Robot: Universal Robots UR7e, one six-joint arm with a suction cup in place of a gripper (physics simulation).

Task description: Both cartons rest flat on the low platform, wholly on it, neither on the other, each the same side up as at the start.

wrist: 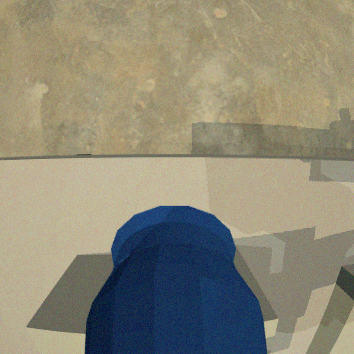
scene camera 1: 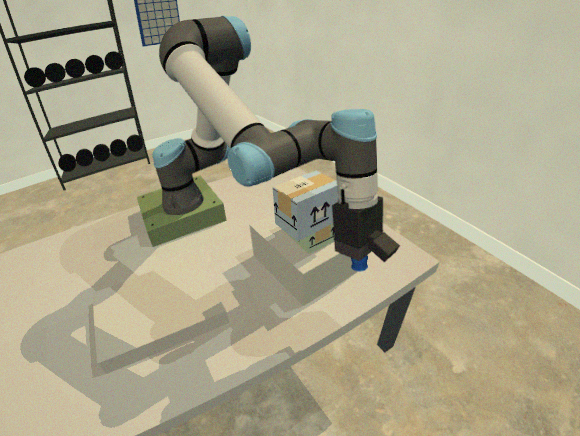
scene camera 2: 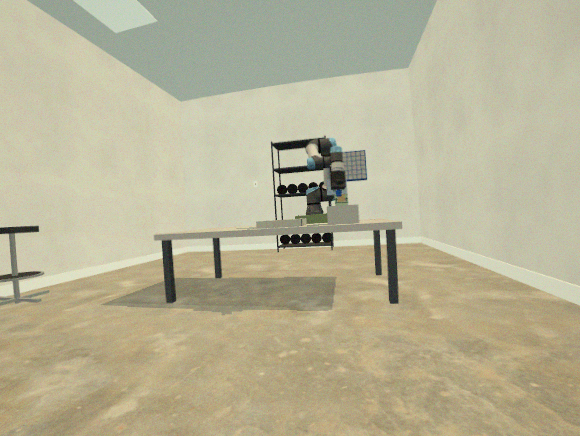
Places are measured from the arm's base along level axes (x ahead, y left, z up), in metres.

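Pixels of known places: end effector, tool point: point(wrist: 173, 259) point(scene camera 1: 359, 266) point(scene camera 2: 338, 195); arm's base, origin of the base link: point(scene camera 1: 183, 203) point(scene camera 2: 314, 214).
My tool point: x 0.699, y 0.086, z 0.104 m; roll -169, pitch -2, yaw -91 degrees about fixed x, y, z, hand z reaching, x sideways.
Observation:
Ahead of a thing's pixels: the offset from my tool point to its top centre.
A blue-grey carton {dx -0.174, dy +0.021, dz +0.120 m} point(scene camera 1: 310, 216) point(scene camera 2: 328, 184) with orange tape and up arrows rests upright on a green carton {dx -0.204, dy +0.053, dz +0.019 m} point(scene camera 1: 312, 243) point(scene camera 2: 341, 203), also with up arrows. The green one stands on a taller grey-beige block {dx -0.221, dy +0.055, dz -0.056 m} point(scene camera 1: 280, 270) point(scene camera 2: 343, 215) point(wrist: 67, 300). The low platform {dx -0.353, dy -0.360, dz -0.128 m} point(scene camera 1: 165, 342) point(scene camera 2: 279, 223) lies to the left in the main scene view; no carton is on it. My gripper, a blue suction cup point(scene camera 1: 359, 263) point(scene camera 2: 339, 193) point(wrist: 173, 225), points down in front of the cartons near the block's front right side. Nothing hangs from it. The arm hides part of both cartons.
The table's front edge point(scene camera 1: 350, 320) point(scene camera 2: 240, 233) runs near the block. The arm's green base point(scene camera 1: 185, 220) point(scene camera 2: 312, 218) stands behind the platforms. A black shelf rack point(scene camera 1: 70, 35) stands by the back wall. A stool point(scene camera 2: 14, 250) stands at the far left.

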